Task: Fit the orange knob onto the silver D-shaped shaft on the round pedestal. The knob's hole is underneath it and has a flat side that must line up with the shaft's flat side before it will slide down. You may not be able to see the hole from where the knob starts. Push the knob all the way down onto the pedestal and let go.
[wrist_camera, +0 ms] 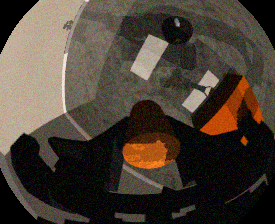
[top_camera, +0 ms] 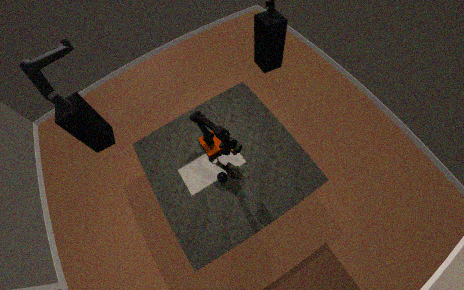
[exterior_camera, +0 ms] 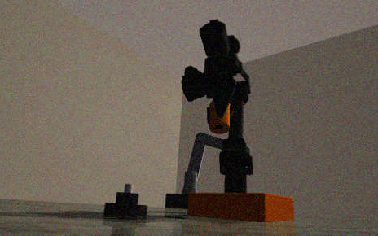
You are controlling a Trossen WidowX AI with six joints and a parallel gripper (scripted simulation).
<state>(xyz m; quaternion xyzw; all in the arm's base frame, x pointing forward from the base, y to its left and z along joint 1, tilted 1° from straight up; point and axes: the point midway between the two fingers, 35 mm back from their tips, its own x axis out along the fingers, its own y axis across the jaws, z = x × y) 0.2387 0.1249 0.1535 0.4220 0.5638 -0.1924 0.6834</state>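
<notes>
The orange knob lies 1 cm behind my gripper tip, 1 cm to the right of it and 3 cm above it. The rest, counted from my gripper tip: round pedestal 8 cm ahead, 17 cm to the right, 15 cm below.
</notes>
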